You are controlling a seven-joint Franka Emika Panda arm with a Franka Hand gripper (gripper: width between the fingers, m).
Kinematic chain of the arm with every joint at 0, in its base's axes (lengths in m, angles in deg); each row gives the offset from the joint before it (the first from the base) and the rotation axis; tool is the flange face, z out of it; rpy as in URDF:
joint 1: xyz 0 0 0.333 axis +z
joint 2: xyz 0 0 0 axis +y
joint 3: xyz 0 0 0.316 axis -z
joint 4: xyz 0.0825 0 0 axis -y
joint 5: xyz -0.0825 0 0.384 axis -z
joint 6: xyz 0 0 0 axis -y
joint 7: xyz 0.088 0 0 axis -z
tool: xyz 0 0 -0.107 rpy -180 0 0
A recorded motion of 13 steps. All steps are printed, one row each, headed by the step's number.
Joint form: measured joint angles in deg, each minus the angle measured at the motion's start. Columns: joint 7, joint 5, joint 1, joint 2, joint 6, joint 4, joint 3.
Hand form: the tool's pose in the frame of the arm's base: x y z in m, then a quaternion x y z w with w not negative. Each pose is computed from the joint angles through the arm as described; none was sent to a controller.
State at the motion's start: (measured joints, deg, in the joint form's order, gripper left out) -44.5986 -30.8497 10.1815 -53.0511 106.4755 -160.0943 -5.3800
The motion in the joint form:
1: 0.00 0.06 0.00 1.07 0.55 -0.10 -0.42
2: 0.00 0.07 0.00 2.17 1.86 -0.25 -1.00
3: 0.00 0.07 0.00 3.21 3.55 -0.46 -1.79
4: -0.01 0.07 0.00 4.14 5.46 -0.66 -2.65
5: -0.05 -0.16 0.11 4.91 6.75 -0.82 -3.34
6: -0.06 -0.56 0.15 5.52 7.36 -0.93 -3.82
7: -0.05 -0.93 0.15 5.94 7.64 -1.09 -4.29
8: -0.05 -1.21 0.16 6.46 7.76 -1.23 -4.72
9: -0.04 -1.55 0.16 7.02 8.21 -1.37 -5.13
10: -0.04 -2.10 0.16 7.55 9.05 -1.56 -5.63
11: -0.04 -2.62 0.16 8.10 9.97 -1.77 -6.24
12: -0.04 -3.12 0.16 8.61 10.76 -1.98 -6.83
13: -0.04 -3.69 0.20 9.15 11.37 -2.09 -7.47
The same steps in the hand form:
1: 0.2622 0.1142 0.4482 -0.88935 -0.40380 -0.04929 0.20871
2: 0.2657 0.1163 0.4428 -0.89109 -0.40270 -0.04783 0.20370
3: 0.2692 0.1190 0.4374 -0.89288 -0.40227 -0.04888 0.19632
4: 0.2727 0.1219 0.4328 -0.89448 -0.40241 -0.05255 0.18766
5: 0.2747 0.1251 0.4288 -0.89494 -0.40324 -0.05376 0.18329
6: 0.2756 0.1276 0.4253 -0.89526 -0.40282 -0.05222 0.18307
7: 0.2756 0.1297 0.4218 -0.89547 -0.40262 -0.04919 0.18332
8: 0.2754 0.1317 0.4179 -0.89555 -0.40282 -0.04412 0.18378
9: 0.2759 0.1335 0.4142 -0.89604 -0.40197 -0.04155 0.18389
10: 0.2768 0.1356 0.4107 -0.89680 -0.40023 -0.04215 0.18384
11: 0.2776 0.1380 0.4069 -0.89752 -0.39905 -0.04270 0.18273
12: 0.2780 0.1403 0.4032 -0.89814 -0.39807 -0.04255 0.18187
13: 0.2781 0.1433 0.3998 -0.89831 -0.39784 -0.04147 0.18178

